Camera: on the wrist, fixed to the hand. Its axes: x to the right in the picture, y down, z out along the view.
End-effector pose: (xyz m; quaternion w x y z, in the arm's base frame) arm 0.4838 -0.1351 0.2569 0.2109 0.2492 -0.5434 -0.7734
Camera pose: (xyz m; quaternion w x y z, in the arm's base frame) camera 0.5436 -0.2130 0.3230 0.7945 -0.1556 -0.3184 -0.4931
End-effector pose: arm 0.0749 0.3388 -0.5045 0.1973 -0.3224 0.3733 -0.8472
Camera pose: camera 0.0390 0.3246 -0.6164 0.5795 0.0844 0.7103 -0.3906
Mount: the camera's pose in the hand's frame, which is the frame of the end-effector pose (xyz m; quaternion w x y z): -0.0109 0.0908 -0.0752 0.6832 -0.2525 0.1213 0.6744
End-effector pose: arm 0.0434 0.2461 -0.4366 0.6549 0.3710 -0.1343 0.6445
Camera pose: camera -0.0665 0.2779 -0.4671 0.1227 -0.0806 -0.4253 0.8931
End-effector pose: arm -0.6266 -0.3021 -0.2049 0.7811 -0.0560 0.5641 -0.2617
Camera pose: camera -0.6662 -0.2035 -0.2572 0.6276 0.1767 0.5840 0.4836
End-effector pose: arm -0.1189 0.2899 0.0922 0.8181 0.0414 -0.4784 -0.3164
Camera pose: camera -0.0184 0.3506 0.0771 0.8408 -0.4625 -0.1756 0.2198
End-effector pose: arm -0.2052 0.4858 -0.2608 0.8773 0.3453 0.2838 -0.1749
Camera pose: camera -0.1964 0.6036 -0.2532 0.7701 0.2270 0.1116 0.5857
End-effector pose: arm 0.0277 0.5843 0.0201 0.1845 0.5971 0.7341 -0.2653
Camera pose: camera 0.1220 0.6349 0.0706 0.3667 0.8887 0.1882 0.2010
